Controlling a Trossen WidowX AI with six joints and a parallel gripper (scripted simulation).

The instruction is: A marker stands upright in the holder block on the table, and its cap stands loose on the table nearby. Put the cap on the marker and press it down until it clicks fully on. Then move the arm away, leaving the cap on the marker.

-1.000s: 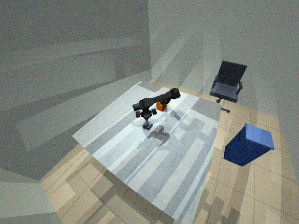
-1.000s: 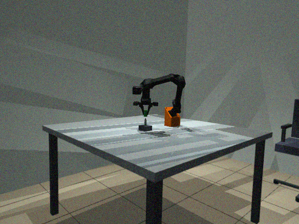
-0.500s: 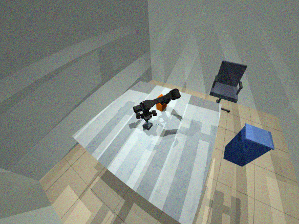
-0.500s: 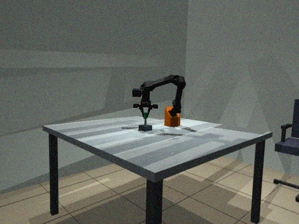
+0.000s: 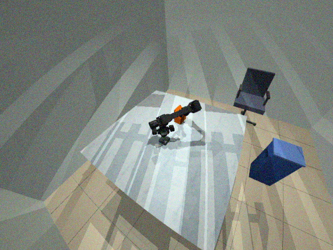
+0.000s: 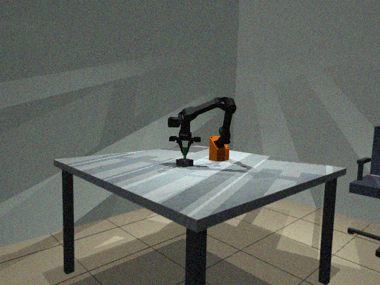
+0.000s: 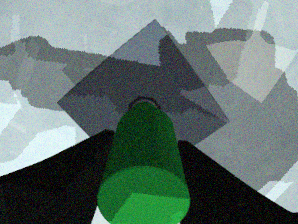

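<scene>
Right now my gripper tip is 6 cm above the dark holder block. From my gripper tip the other things lie so: green cap (1 cm above).
</scene>
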